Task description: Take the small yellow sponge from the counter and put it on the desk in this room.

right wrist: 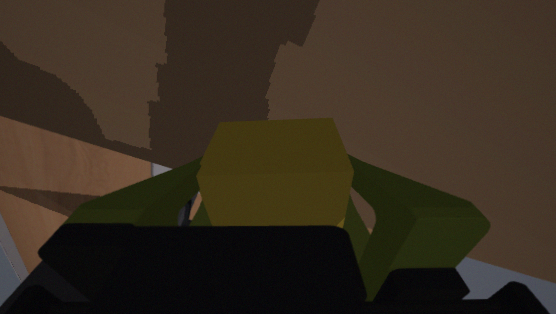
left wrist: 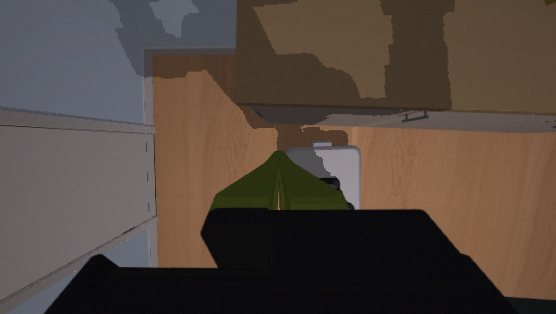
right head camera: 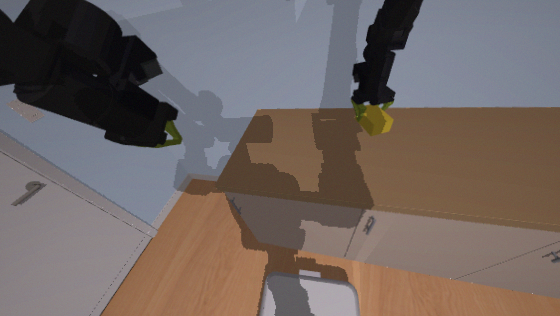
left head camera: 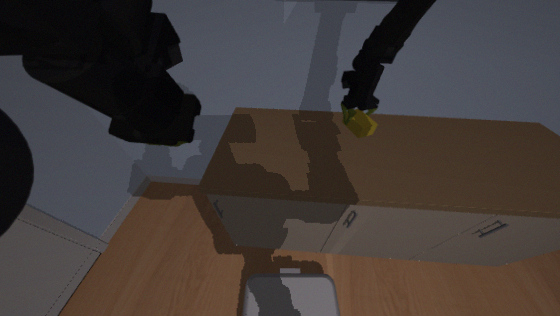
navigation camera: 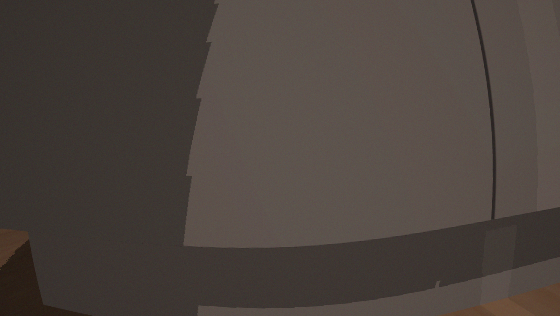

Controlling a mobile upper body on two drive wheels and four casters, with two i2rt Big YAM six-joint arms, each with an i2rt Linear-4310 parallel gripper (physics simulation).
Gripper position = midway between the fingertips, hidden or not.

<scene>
I see my left gripper [left head camera: 188, 138], my right gripper [right head camera: 366, 119] and a small yellow sponge [right head camera: 375, 121].
The small yellow sponge also shows in the right wrist view [right wrist: 296, 172]. My left gripper also shows in the left wrist view [left wrist: 278, 157] and in the right head camera view [right head camera: 180, 140]. My right gripper is seen too in the right wrist view [right wrist: 276, 156] and in the left head camera view [left head camera: 352, 122]. The navigation camera view misses the small yellow sponge: it is out of frame.
</scene>
